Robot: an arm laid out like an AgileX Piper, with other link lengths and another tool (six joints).
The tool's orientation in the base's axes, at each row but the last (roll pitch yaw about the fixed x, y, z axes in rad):
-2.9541, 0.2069, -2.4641
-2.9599, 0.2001, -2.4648
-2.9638, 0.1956, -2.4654
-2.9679, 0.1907, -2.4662
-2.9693, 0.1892, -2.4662
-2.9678, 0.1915, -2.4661
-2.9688, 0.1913, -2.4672
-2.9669, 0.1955, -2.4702
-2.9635, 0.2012, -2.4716
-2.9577, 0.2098, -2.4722
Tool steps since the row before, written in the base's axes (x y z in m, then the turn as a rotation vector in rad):
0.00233, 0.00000, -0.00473, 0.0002, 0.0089, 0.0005
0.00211, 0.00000, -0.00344, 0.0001, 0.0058, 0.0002
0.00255, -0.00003, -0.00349, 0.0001, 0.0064, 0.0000
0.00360, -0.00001, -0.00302, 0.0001, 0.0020, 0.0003
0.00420, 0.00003, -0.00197, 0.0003, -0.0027, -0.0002
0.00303, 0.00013, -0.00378, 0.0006, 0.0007, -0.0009
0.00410, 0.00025, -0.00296, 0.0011, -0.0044, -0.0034
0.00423, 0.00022, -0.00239, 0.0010, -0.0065, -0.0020
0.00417, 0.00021, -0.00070, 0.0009, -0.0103, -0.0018
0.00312, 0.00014, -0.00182, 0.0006, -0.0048, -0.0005
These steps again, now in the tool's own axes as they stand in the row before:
-0.00081, -0.00050, 0.00519, -0.0057, 0.0068, -0.0006
-0.00093, -0.00063, 0.00388, -0.0037, 0.0045, -0.0003
-0.00125, -0.00092, 0.00403, -0.0040, 0.0050, -0.0001
-0.00218, -0.00162, 0.00383, -0.0014, 0.0015, -0.0003
-0.00287, -0.00213, 0.00296, 0.0015, -0.0023, 0.0003
-0.00168, -0.00104, 0.00442, -0.0007, 0.0004, 0.0010
-0.00273, -0.00172, 0.00390, 0.0025, -0.0036, 0.0036
-0.00292, -0.00190, 0.00340, 0.0036, -0.0054, 0.0023
-0.00319, -0.00214, 0.00177, 0.0059, -0.0084, 0.0021
-0.00210, -0.00137, 0.00260, 0.0026, -0.0041, 0.0007

